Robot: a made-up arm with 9 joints.
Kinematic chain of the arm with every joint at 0, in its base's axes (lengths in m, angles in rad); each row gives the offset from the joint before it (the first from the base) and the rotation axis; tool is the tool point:
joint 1: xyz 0 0 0.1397 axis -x
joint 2: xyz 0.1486 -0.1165 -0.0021 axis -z
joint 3: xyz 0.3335 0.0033 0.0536 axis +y
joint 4: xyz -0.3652 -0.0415 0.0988 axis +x
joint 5: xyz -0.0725 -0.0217 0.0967 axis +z
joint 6: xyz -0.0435 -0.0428 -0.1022 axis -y
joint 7: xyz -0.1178 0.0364 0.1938 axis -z
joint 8: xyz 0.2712 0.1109 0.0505 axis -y
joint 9: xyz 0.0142 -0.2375 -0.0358 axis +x
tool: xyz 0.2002 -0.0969 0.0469
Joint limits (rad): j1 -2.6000..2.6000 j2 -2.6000..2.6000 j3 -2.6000..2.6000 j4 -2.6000..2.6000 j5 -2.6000..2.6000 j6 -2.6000..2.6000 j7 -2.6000..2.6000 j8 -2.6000..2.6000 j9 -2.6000..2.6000
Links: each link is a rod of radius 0.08 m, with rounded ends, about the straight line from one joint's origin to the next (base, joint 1, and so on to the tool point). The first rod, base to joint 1, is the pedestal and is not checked.
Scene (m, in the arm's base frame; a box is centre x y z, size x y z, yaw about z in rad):
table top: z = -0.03
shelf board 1: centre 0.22 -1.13 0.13 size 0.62 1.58 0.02 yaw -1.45
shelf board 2: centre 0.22 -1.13 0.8 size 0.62 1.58 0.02 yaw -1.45
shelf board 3: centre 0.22 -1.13 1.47 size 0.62 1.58 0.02 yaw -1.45
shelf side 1: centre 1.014 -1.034 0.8 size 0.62 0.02 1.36 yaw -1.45
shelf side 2: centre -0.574 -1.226 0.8 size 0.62 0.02 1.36 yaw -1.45
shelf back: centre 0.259 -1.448 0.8 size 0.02 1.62 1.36 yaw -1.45
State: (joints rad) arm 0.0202 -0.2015 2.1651 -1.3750 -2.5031 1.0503 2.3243 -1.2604 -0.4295
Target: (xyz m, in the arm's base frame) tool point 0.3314 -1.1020 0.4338
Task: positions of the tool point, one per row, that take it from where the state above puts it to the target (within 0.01 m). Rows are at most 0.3 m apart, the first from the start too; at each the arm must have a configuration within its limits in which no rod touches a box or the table.
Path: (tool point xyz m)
1: 0.4658 -0.6659 0.5878
2: 0.4282 -0.8918 0.5445
3: 0.3314 -1.1020 0.4338

